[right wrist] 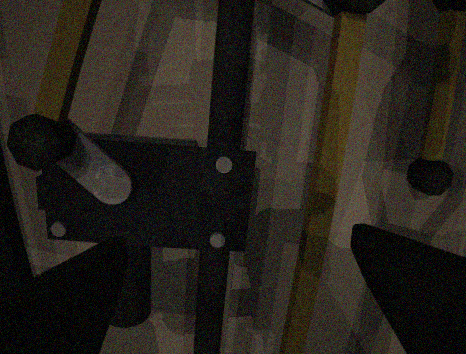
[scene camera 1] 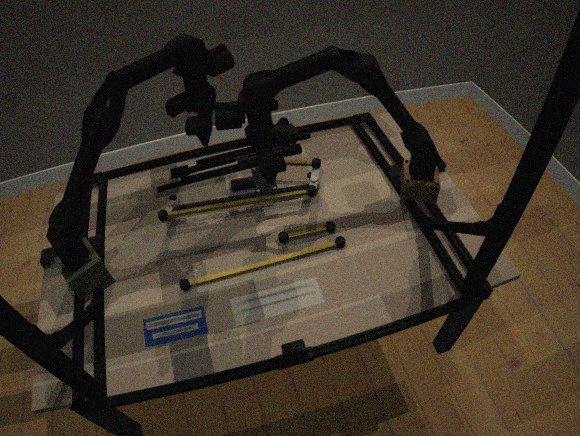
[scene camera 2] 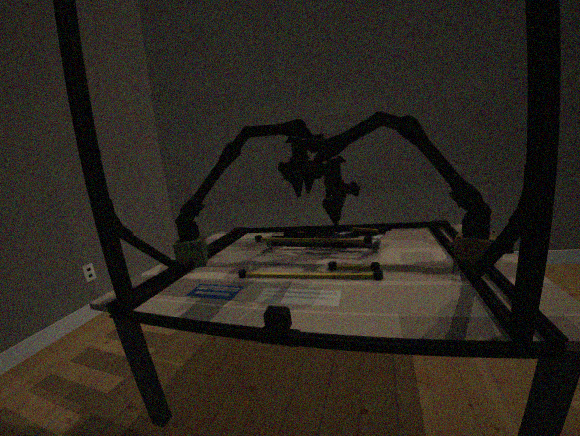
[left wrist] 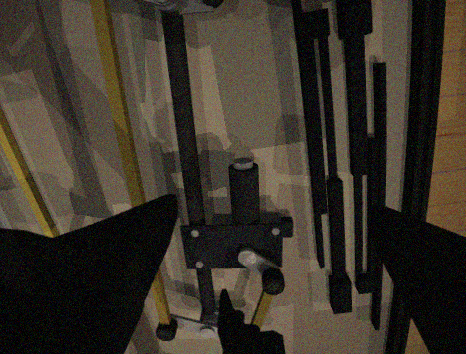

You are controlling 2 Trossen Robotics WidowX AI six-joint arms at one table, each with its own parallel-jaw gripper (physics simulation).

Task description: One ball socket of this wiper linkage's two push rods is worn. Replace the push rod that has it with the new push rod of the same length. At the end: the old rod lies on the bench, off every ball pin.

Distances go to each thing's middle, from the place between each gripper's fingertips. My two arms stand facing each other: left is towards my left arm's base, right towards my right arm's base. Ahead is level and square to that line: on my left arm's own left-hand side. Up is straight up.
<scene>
The wiper linkage [scene camera 1: 262, 186] lies 7 cm behind my left hand, 6 cm to the right of it and 16 cm below it.
My right gripper is now 30 mm short of the wiper linkage, 70 mm to the right of it and 70 mm above it.
</scene>
